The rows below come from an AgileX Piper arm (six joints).
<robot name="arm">
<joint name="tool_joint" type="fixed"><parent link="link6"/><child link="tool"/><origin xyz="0 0 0" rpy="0 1.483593 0"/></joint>
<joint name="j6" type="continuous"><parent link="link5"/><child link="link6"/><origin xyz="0.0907 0 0.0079" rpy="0 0 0"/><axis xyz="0.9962 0 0.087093"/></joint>
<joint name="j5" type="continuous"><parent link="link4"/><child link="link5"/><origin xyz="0 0 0" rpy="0 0 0"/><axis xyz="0 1 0"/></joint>
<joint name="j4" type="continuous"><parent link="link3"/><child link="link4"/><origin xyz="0.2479 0 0.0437" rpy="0 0 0"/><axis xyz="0.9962 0 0.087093"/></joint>
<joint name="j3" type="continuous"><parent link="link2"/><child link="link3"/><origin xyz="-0.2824 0 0.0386" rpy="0 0 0"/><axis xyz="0 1 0"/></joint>
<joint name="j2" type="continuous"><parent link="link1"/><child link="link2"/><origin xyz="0 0 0" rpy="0 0 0"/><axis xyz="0 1 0"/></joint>
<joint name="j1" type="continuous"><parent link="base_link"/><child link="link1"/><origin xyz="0 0 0.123" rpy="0 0 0"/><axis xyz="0 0 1"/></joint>
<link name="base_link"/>
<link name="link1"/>
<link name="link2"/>
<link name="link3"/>
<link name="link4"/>
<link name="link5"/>
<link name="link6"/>
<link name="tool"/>
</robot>
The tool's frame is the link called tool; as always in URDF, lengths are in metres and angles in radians. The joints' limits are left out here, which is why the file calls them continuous.
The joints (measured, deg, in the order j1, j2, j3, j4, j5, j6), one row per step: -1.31 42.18 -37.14 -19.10 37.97 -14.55; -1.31 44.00 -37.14 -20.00 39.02 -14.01; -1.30 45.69 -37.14 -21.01 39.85 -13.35; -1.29 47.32 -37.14 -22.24 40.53 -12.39; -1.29 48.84 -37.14 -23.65 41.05 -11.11; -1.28 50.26 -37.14 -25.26 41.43 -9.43; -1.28 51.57 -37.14 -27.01 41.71 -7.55; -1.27 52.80 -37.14 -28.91 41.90 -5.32; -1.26 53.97 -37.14 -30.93 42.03 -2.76; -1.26 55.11 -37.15 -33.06 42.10 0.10
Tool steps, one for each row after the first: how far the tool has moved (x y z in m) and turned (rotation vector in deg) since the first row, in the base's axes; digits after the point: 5 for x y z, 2 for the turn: 0.00477 -0.00139 -0.00541 -0.43 2.71 -0.66; 0.00916 -0.00277 -0.01028 -0.90 5.04 -1.31; 0.01337 -0.00432 -0.01481 -1.41 7.09 -2.09; 0.01731 -0.00600 -0.01886 -1.88 8.77 -3.03; 0.02104 -0.00778 -0.02245 -2.30 10.10 -4.14; 0.02451 -0.00966 -0.02561 -2.73 11.13 -5.34; 0.02784 -0.01159 -0.02839 -3.10 11.85 -6.69; 0.03107 -0.01357 -0.03089 -3.38 12.30 -8.20; 0.03429 -0.01561 -0.03314 -3.58 12.51 -9.85
